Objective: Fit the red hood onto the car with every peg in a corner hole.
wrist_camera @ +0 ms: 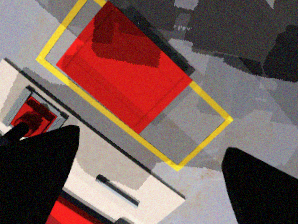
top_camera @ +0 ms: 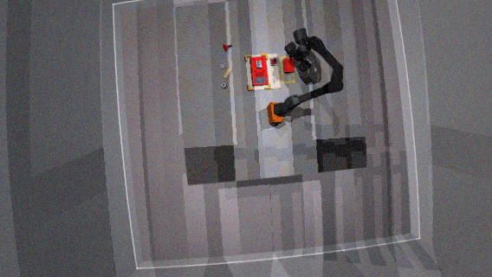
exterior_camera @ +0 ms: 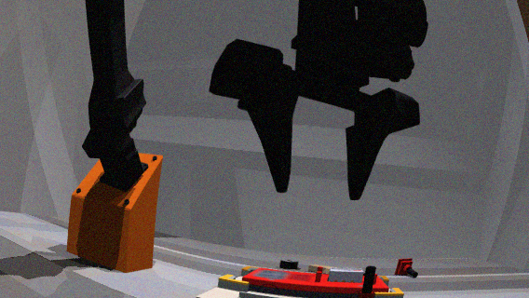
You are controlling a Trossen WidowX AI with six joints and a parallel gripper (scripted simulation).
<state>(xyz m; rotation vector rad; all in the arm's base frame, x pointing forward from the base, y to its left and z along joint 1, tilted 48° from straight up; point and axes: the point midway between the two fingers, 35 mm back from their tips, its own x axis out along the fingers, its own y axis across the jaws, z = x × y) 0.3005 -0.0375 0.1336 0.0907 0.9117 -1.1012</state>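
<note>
My gripper tip is now 30 mm short of the red hood, 10 mm to the right of it and 110 mm above it. Round my gripper tip: grey part: 30 mm ahead, 470 mm to the left, 120 mm below; then tan block: 20 mm behind, 440 mm to the left, 120 mm below.
</note>
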